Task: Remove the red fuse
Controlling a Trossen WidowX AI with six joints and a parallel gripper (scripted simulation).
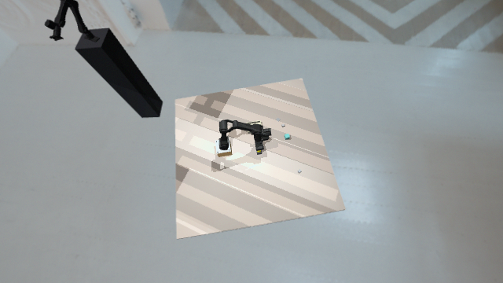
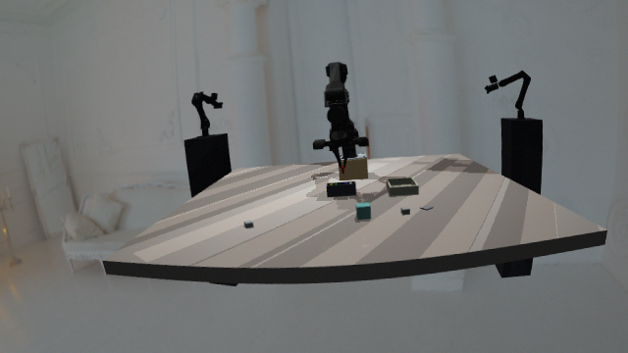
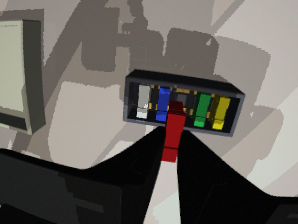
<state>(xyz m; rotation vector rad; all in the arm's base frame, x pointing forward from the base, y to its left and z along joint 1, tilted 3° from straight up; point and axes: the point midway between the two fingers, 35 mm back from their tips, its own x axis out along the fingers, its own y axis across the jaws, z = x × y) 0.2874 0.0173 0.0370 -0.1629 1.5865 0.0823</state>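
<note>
Right now my gripper tip is 40 mm past the tray, 200 mm to the right of it and 90 mm above it. From my gripper tip the other things lie so: red fuse: 10 mm below; white fuse: 10 mm behind, 20 mm to the left, 70 mm below; blue fuse: 10 mm to the left, 70 mm below.
</note>
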